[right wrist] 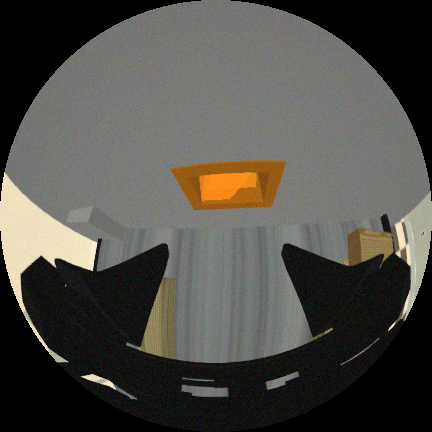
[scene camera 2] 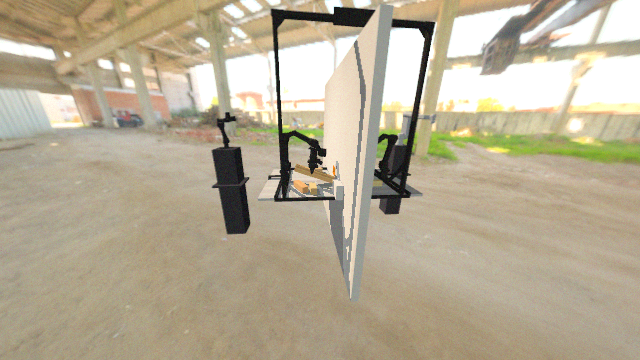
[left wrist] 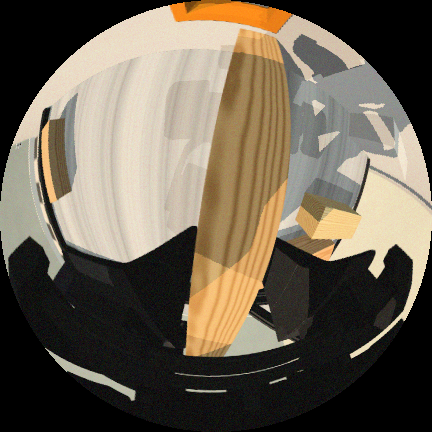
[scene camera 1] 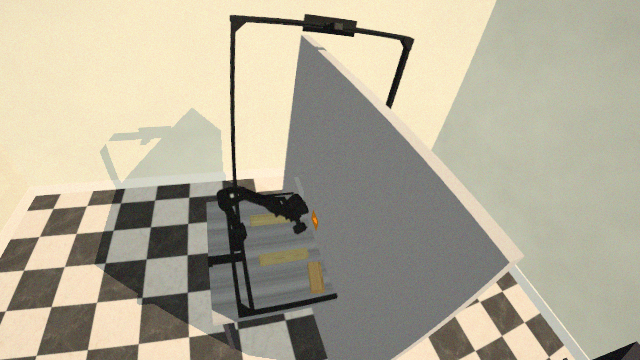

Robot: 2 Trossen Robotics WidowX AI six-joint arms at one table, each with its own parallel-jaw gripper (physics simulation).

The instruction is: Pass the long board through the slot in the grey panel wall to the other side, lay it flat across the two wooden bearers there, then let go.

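Frame: origin at the left arm's base, x ahead, y left, z up, level; metres.
Where they show: left gripper, fingertip midpoint: (scene camera 2: pixel 311 173) (left wrist: pixel 224 232); right gripper, fingertip midpoint: (right wrist: pixel 227 250) (scene camera 1: pixel 304 220); right arm's base at its link origin: (scene camera 2: pixel 383 177) (scene camera 1: pixel 236 246).
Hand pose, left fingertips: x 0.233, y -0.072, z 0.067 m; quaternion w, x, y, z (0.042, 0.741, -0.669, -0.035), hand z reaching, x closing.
Note:
After its pixels a point has its place.
The long board (scene camera 2: pixel 322 176) @[z 0.046, x 0.326, y -0.092 m] (left wrist: pixel 245 150) @[z 0.087, x 0.288, y -0.069 m] is held off the table, sloping down toward the wall. Its far end lies close to the orange-framed slot (scene camera 1: pixel 315 220) @[z 0.060, x 0.471, y -0.059 m] (scene camera 2: pixel 334 170) @[z 0.074, x 0.443, y -0.010 m] (left wrist: pixel 225 15) (right wrist: pixel 227 167) @[z 0.113, x 0.484, y -0.043 m], apart from it in the left wrist view. My left gripper (scene camera 2: pixel 313 172) @[z 0.067, x 0.233, y -0.072 m] (left wrist: pixel 224 232) @[z 0.067, x 0.233, y -0.072 m] is shut on the board. My right gripper (scene camera 1: pixel 300 228) @[z 0.090, x 0.543, y -0.046 m] (right wrist: pixel 227 250) @[z 0.090, x 0.543, y -0.046 m] is open and empty on the other side of the grey panel wall (scene camera 1: pixel 400 225) @[z 0.670, x 0.483, y 0.488 m] (scene camera 2: pixel 345 100) @[z 0.617, x 0.432, y -0.325 m] (right wrist: pixel 215 90) @[z 0.174, x 0.483, y -0.043 m], facing the slot. Two wooden bearers (scene camera 1: pixel 283 256) @[z 0.025, x 0.691, y 0.118 m] lie there, parallel; one bearer (right wrist: pixel 162 320) @[z 0.018, x 0.633, y -0.135 m] is partly hidden by a finger.
A wooden block (scene camera 1: pixel 316 277) @[z 0.019, x 0.558, y 0.265 m] (right wrist: pixel 370 247) @[z 0.019, x 0.553, y 0.210 m] lies near the wall on the bearer side. On the board's side, two blocks (scene camera 2: pixel 300 187) @[z 0.017, x 0.141, y -0.262 m] (scene camera 2: pixel 313 188) @[z 0.028, x 0.235, y -0.318 m] lie near the table edge. Another wooden piece (left wrist: pixel 60 160) @[z -0.006, x 0.278, y 0.225 m] lies at the left wrist view's left. A black frame (scene camera 1: pixel 233 100) @[z 0.648, x 0.883, y -0.342 m] stands around the table.

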